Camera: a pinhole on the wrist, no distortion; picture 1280 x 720 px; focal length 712.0 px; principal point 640.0 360.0 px. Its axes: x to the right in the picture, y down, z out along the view. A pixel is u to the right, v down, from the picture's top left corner.
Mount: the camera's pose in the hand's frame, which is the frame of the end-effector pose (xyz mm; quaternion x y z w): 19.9 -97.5 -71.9 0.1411 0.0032 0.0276 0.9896
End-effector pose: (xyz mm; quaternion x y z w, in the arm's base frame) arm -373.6 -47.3 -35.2 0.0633 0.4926 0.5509 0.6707
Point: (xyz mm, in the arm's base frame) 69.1 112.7 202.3
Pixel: 549 584
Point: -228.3 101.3 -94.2
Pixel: 1066 613
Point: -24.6 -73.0 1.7
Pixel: 437 316
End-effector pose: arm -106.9 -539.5 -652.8 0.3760 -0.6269 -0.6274 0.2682
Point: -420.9 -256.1 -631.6
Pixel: outside the picture
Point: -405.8 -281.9 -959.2
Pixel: 606 306
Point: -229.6 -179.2 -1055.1
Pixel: 338 104
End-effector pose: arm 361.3 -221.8 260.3 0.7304 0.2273 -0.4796 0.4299
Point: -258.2 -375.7 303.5
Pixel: 218 239
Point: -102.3 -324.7 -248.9
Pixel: 912 33
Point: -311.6 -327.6 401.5
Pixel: 44 198
